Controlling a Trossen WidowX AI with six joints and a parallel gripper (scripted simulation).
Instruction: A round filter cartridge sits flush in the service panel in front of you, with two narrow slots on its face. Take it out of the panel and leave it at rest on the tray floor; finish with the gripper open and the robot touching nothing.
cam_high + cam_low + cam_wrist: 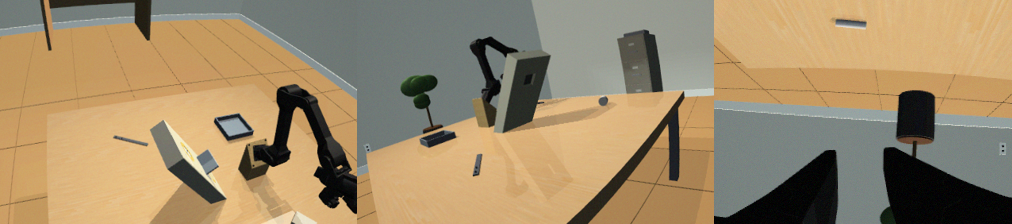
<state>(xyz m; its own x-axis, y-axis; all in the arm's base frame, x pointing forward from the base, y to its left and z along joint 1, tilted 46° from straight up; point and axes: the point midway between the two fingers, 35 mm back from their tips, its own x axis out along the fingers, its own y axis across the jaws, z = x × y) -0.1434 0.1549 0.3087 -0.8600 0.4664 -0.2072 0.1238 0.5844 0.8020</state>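
The round filter cartridge is 53 cm ahead of my gripper tip, 31 cm to the right of it and 3 cm above it. Also, from my gripper tip: service panel 49 cm ahead, 31 cm to the right, 5 cm below; blue tray 14 cm ahead, 62 cm to the right, 18 cm below.
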